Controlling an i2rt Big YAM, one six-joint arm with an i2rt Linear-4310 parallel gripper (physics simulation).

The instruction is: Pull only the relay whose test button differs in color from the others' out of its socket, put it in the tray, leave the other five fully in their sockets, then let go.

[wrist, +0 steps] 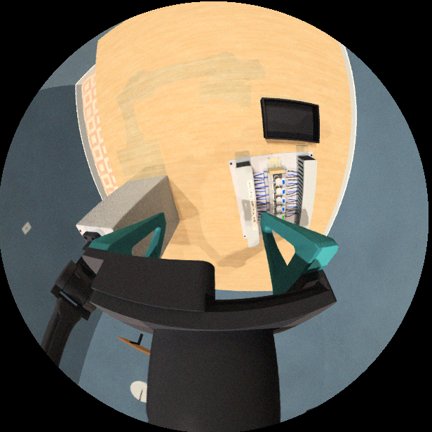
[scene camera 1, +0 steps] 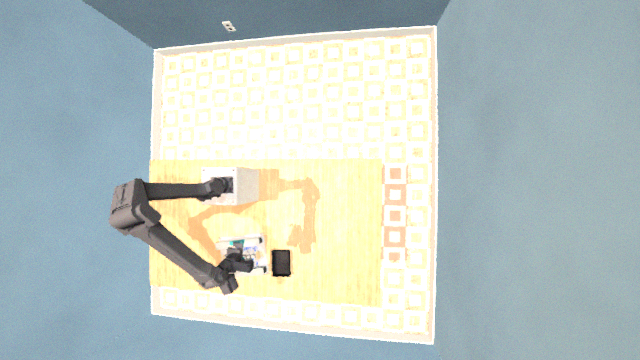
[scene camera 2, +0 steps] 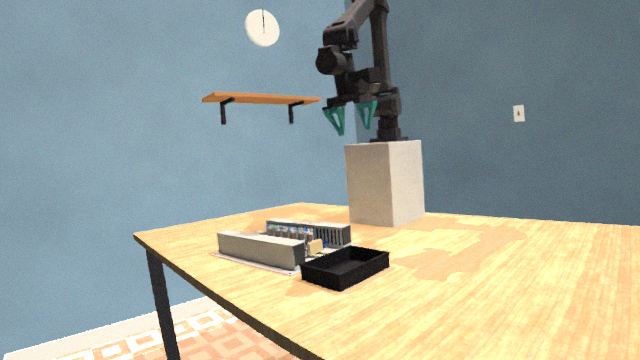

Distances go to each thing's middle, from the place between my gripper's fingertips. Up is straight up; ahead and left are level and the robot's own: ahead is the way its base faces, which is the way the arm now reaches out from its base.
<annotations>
I see my gripper 150 mm short of the relay panel (wrist: 259,163), 160 mm to the left of it and 310 mm above it.
</annotations>
